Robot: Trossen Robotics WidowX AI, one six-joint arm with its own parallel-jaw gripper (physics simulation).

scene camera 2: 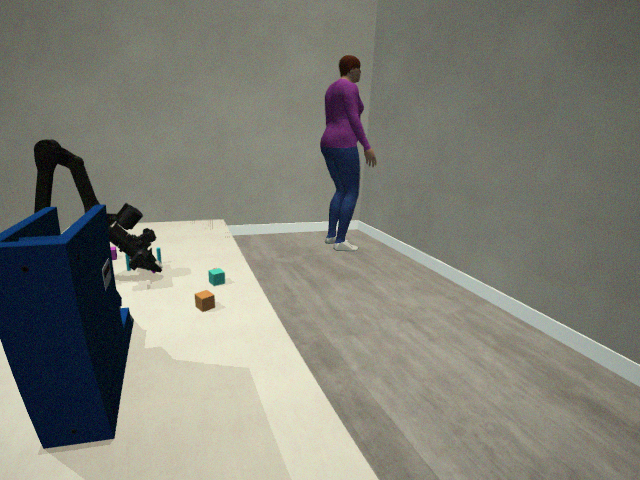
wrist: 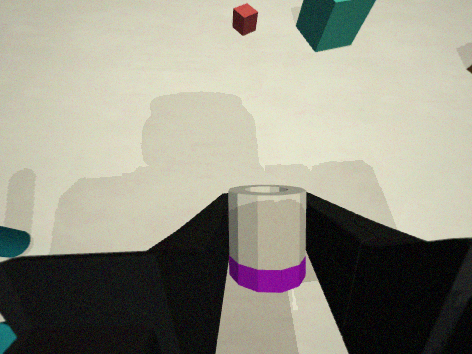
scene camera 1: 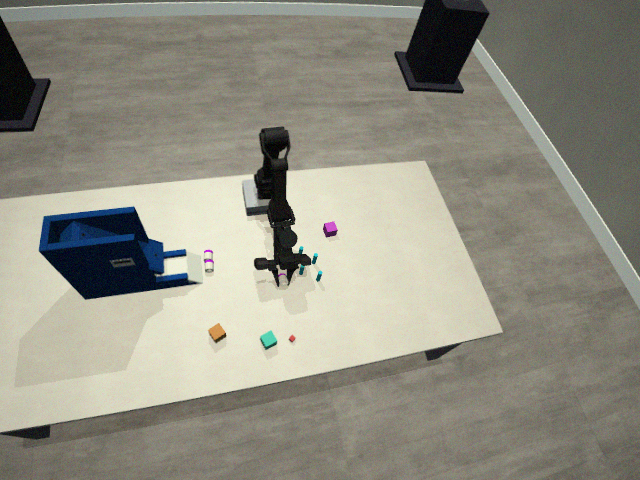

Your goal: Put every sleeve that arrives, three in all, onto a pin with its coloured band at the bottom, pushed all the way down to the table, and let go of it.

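Observation:
My gripper (scene camera 1: 282,282) (scene camera 2: 158,268) (wrist: 261,200) is shut on a white sleeve with a purple band (wrist: 267,237), low over the table and left of the pins in scene camera 1. In the wrist view the sleeve's open, unbanded end is up in the picture and its band is lower, between the fingers. Several thin teal pins stand bare, among them a near right pin (scene camera 1: 319,275) and a far right pin (scene camera 1: 314,258). Two more purple-banded sleeves, one sleeve (scene camera 1: 208,255) and another sleeve (scene camera 1: 209,267), are end to end by the chute. Whether the held sleeve touches the table is unclear.
A blue dispenser (scene camera 1: 103,268) (scene camera 2: 93,330) with a chute stands at the left. A purple cube (scene camera 1: 330,228) is behind the pins. An orange cube (scene camera 1: 217,332) (scene camera 2: 204,300), a teal cube (scene camera 1: 268,339) (scene camera 2: 216,276) and a small red cube (scene camera 1: 292,338) (wrist: 245,20) lie toward the front.

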